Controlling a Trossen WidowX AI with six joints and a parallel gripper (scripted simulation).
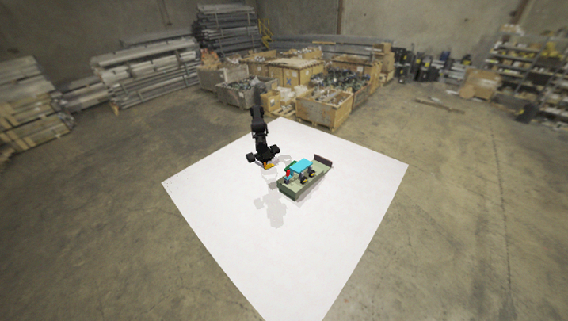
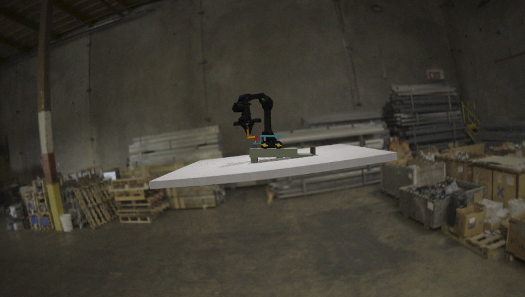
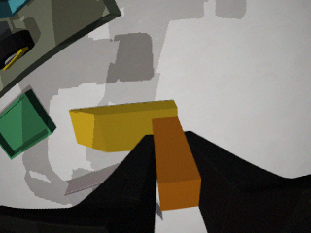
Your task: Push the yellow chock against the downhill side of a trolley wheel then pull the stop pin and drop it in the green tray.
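My gripper tip is 10 mm short of the yellow chock, 20 mm to the right of it and 10 mm above it. Round my gripper tip: trolley: 170 mm ahead, 130 mm to the left, 60 mm below; red-headed stop pin: 140 mm ahead, 30 mm to the left, 50 mm below; grey-green ramp: 170 mm ahead, 130 mm to the left, 130 mm below.
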